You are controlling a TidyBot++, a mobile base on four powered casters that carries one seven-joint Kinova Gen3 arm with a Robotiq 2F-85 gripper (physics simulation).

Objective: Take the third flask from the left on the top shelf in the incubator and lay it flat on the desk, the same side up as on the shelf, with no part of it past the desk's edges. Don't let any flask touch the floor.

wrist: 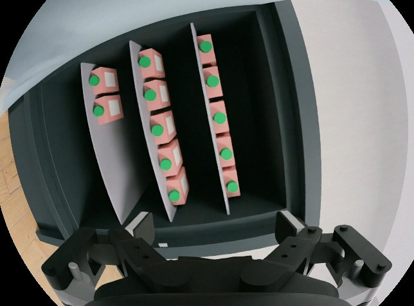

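Observation:
The incubator (304, 125) appears turned sideways in the wrist view, its top toward the right and its left side toward the image top. The top shelf (227, 206) is the rightmost board and bears a row of pink flasks with green caps toward me. The third flask from the left (221, 117) is the middle one of that row, with close neighbours: the second flask (214, 81) above it in the image and the fourth flask (227, 151) below it. My gripper (214, 226) is open and empty, in front of the incubator and apart from the flasks. The desk does not show.
The middle shelf (169, 212) holds a row of flasks, and the lower shelf (120, 192) holds two. The open door (100, 35) runs along the image top. A pale wall (365, 125) is at the right, wooden floor (12, 175) at the left.

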